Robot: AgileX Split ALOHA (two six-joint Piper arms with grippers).
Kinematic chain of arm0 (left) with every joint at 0, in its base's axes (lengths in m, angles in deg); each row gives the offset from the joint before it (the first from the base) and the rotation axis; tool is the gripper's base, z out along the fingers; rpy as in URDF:
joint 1: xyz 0 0 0.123 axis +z
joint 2: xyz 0 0 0 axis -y
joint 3: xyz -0.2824 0 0.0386 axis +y
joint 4: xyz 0.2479 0 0.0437 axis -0.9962 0 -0.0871
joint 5: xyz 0 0 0 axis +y
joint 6: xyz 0.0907 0 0.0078 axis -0.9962 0 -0.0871
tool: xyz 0 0 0 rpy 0 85 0
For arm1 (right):
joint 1: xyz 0 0 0.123 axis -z
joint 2: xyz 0 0 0 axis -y
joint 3: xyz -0.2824 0 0.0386 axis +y
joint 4: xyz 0.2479 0 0.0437 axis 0.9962 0 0.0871
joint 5: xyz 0 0 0 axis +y
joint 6: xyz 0.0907 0 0.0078 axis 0.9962 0 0.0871
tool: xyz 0 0 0 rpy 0 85 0
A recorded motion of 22 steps. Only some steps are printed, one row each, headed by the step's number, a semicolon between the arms.
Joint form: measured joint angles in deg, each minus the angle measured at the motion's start. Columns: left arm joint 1, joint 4, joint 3, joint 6, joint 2, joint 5; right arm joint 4, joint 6, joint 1, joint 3, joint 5, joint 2.
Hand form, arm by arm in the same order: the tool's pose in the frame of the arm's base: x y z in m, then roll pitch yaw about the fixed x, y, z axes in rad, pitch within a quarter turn. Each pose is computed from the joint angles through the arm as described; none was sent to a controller.
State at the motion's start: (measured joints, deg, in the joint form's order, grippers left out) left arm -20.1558 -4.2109 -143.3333 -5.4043 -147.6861 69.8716; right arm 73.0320 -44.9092 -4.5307 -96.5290 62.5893 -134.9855
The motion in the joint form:
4: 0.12 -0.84 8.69 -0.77 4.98 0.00; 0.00 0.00 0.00 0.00 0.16 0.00
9: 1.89 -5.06 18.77 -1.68 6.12 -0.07; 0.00 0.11 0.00 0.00 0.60 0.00
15: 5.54 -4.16 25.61 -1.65 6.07 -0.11; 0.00 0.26 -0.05 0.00 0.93 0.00
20: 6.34 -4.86 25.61 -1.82 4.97 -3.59; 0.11 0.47 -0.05 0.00 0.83 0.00
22: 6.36 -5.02 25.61 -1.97 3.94 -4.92; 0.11 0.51 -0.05 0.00 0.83 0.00
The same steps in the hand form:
4: 0.4970 -0.1732 0.1852 3.0175 0.2848 2.6484; 0.4623 0.1143 0.1329 2.0838 0.2996 3.1114
9: 0.4868 -0.1462 0.1486 2.9661 0.1179 2.6437; 0.4617 0.1146 0.1331 2.0795 0.2953 3.1154
15: 0.4792 -0.1121 0.1175 3.0020 0.0029 2.7142; 0.4612 0.1152 0.1333 2.0761 0.2910 3.1187
20: 0.4861 -0.1060 0.1084 2.9863 0.0412 2.7121; 0.4614 0.1152 0.1334 2.0749 0.2883 3.1142
22: 0.4879 -0.1062 0.0996 2.9839 0.0453 2.7053; 0.4614 0.1152 0.1334 2.0748 0.2876 3.1138

